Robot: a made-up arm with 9 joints. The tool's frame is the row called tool. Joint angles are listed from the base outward.
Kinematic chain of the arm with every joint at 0, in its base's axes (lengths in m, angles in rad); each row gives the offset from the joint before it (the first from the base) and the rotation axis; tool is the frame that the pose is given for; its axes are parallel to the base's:
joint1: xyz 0 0 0.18 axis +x
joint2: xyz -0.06 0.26 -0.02 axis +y
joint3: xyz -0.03 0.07 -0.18 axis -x
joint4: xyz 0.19 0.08 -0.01 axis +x
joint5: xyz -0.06 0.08 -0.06 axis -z
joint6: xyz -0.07 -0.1 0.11 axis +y
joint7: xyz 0.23 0 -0.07 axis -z
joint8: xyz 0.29 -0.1 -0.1 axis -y
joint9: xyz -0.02 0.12 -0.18 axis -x
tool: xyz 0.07 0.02 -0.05
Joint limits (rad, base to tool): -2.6..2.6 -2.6..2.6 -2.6..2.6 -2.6..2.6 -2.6..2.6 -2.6..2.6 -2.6..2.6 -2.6..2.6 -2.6..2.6
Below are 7 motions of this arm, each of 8 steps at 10 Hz.
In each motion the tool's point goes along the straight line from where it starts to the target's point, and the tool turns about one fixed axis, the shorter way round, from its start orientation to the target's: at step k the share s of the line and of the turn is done. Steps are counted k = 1, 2, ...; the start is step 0. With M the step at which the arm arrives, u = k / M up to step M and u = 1 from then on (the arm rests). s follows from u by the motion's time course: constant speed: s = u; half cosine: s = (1 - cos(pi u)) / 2; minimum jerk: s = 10 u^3 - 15 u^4 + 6 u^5.
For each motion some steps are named. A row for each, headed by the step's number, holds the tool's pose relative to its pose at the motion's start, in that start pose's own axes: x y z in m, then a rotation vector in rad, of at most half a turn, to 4 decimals.
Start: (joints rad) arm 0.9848 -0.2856 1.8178 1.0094 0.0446 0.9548 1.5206 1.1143 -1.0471
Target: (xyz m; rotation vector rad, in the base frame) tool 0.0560 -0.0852 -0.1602 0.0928 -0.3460 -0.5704
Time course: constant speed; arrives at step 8
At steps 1, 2, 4, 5, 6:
1: 0.0057 0.0017 -0.0075 0.0275 0.0344 0.0347
2: 0.0114 0.0034 -0.0149 0.0550 0.0688 0.0694
4: 0.0228 0.0068 -0.0298 0.1099 0.1376 0.1389
5: 0.0285 0.0085 -0.0373 0.1374 0.1720 0.1736
6: 0.0342 0.0102 -0.0447 0.1649 0.2064 0.2083

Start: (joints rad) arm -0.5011 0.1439 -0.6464 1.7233 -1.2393 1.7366 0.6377 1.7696 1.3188
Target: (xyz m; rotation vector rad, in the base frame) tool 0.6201 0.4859 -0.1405 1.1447 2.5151 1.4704
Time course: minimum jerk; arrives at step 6
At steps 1, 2, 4, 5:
1: 0.0126 -0.0061 -0.0100 -0.0305 -0.0589 -0.0196
2: 0.0744 -0.0358 -0.0592 -0.1803 -0.3480 -0.1159
4: 0.2801 -0.1348 -0.2231 -0.6789 -1.3101 -0.4362
5: 0.3419 -0.1646 -0.2723 -0.8288 -1.5993 -0.5324

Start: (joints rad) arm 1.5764 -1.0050 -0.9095 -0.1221 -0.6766 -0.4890 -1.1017 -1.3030 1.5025
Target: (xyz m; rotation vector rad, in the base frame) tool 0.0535 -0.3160 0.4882 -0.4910 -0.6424 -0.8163
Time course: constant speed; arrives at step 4
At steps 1, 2, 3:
1: -0.0747 0.0073 -0.0152 0.0920 0.1209 0.0207
2: -0.1493 0.0145 -0.0305 0.1839 0.2419 0.0414
3: -0.2240 0.0218 -0.0457 0.2759 0.3628 0.0620

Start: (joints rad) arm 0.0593 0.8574 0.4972 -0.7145 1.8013 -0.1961 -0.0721 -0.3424 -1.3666
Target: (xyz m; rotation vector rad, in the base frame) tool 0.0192 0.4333 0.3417 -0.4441 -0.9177 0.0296
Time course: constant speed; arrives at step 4
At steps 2, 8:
2: -0.0478 0.1712 0.0657 -0.0632 -0.1235 0.3596
8: -0.0956 0.3424 0.1314 -0.1264 -0.2469 0.7192

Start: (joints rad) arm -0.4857 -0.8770 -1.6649 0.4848 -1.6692 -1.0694 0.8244 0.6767 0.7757
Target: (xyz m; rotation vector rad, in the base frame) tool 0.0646 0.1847 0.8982 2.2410 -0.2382 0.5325
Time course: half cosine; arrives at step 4
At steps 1, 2, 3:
1: -0.0142 -0.0101 -0.0368 -0.0196 0.0581 -0.0327
2: -0.0483 -0.0344 -0.1257 -0.0669 0.1985 -0.1117
3: -0.0825 -0.0587 -0.2146 -0.1143 0.3388 -0.1908

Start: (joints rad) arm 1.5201 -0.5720 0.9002 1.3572 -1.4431 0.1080 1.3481 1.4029 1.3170
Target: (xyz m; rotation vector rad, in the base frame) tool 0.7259 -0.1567 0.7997 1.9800 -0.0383 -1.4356
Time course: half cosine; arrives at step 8
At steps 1, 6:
1: 0.0015 0.0012 -0.0014 0.0223 0.0423 -0.0065
6: 0.0327 0.0277 -0.0305 0.4997 0.9477 -0.1466

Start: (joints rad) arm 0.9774 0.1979 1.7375 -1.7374 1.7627 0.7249 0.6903 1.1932 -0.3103
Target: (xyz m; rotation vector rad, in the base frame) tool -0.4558 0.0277 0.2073 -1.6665 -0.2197 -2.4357
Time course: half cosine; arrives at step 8
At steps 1, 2, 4, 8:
1: -0.0036 -0.0138 0.0196 -0.0570 0.0345 0.0460
2: -0.0137 -0.0531 0.0753 -0.2191 0.1327 0.1769
4: -0.0468 -0.1812 0.2570 -0.7482 0.4530 0.6038
8: -0.0936 -0.3625 0.5139 -1.4964 0.9061 1.2076

